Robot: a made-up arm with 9 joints. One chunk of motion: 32 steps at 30 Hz.
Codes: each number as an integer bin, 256 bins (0 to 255) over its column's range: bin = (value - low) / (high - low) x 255, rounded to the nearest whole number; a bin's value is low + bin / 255 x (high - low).
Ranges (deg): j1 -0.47..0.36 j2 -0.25..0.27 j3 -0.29..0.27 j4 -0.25..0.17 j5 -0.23..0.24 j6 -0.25..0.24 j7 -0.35..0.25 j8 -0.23..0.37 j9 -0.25..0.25
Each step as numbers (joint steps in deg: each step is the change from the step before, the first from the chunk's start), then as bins.
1 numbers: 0.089 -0.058 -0.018 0.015 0.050 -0.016 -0.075 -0.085 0.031
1 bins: 172 94 124 161 152 122 117 62 143
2 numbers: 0.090 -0.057 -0.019 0.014 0.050 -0.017 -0.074 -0.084 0.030
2 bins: 172 95 123 160 152 121 117 62 143
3 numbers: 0.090 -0.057 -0.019 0.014 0.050 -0.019 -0.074 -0.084 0.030
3 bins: 172 95 123 160 152 120 117 62 143
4 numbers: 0.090 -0.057 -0.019 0.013 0.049 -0.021 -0.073 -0.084 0.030
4 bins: 172 95 123 160 151 119 118 62 143
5 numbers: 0.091 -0.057 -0.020 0.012 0.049 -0.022 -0.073 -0.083 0.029
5 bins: 172 95 123 159 151 119 118 62 142
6 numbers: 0.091 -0.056 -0.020 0.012 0.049 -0.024 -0.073 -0.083 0.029
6 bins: 172 95 123 159 151 118 118 62 142
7 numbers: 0.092 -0.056 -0.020 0.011 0.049 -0.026 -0.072 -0.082 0.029
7 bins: 173 95 123 158 151 117 118 63 142
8 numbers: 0.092 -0.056 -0.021 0.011 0.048 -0.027 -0.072 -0.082 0.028
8 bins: 173 95 122 158 151 116 118 63 142
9 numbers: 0.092 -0.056 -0.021 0.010 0.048 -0.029 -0.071 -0.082 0.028
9 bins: 173 95 122 158 151 115 119 63 142
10 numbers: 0.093 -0.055 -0.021 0.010 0.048 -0.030 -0.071 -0.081 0.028
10 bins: 173 96 122 158 151 114 119 63 142
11 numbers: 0.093 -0.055 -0.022 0.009 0.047 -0.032 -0.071 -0.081 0.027
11 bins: 173 96 122 157 150 113 119 63 141
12 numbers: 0.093 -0.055 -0.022 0.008 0.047 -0.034 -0.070 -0.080 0.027
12 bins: 173 96 122 157 150 112 119 64 141
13 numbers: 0.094 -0.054 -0.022 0.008 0.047 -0.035 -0.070 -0.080 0.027
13 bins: 173 96 122 157 150 112 119 64 141
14 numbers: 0.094 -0.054 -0.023 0.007 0.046 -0.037 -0.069 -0.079 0.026
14 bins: 173 96 122 156 150 111 119 64 141
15 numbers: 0.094 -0.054 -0.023 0.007 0.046 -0.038 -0.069 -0.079 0.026
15 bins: 173 96 122 156 150 110 119 64 141
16 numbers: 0.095 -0.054 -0.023 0.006 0.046 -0.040 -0.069 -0.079 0.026
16 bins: 174 96 122 155 150 109 119 64 141
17 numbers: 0.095 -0.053 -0.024 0.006 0.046 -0.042 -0.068 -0.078 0.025
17 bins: 174 97 121 155 150 108 120 65 140
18 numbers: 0.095 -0.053 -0.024 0.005 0.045 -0.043 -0.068 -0.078 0.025
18 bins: 174 97 121 155 149 108 120 65 140
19 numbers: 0.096 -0.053 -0.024 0.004 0.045 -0.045 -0.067 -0.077 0.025
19 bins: 174 97 121 154 149 107 120 65 140
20 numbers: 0.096 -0.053 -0.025 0.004 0.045 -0.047 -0.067 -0.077 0.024
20 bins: 174 97 121 154 149 106 120 65 140
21 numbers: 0.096 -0.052 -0.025 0.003 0.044 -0.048 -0.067 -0.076 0.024
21 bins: 174 97 121 154 149 105 120 65 140
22 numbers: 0.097 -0.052 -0.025 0.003 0.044 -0.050 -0.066 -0.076 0.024
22 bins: 174 97 121 154 149 104 121 65 140
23 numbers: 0.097 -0.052 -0.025 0.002 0.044 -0.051 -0.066 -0.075 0.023
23 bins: 174 97 121 153 149 104 121 66 139
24 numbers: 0.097 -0.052 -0.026 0.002 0.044 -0.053 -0.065 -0.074 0.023
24 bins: 174 97 120 153 149 103 121 66 139
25 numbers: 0.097 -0.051 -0.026 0.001 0.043 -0.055 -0.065 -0.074 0.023
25 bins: 174 98 120 152 148 101 121 66 139
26 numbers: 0.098 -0.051 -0.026 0.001 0.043 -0.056 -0.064 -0.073 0.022
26 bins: 175 98 120 152 148 101 122 67 139
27 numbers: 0.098 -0.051 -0.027 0.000 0.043 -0.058 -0.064 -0.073 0.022
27 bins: 175 98 120 152 148 100 122 67 139
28 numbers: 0.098 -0.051 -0.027 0.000 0.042 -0.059 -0.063 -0.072 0.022
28 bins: 175 98 120 152 148 99 122 67 139
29 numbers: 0.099 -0.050 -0.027 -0.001 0.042 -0.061 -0.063 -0.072 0.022
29 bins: 175 98 120 151 148 98 122 67 139
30 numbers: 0.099 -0.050 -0.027 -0.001 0.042 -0.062 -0.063 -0.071 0.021
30 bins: 175 98 120 151 148 98 122 68 138
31 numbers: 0.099 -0.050 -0.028 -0.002 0.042 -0.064 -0.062 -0.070 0.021
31 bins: 175 98 119 151 148 97 122 68 138
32 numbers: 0.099 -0.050 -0.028 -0.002 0.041 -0.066 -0.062 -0.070 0.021
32 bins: 175 98 119 151 147 96 122 68 138
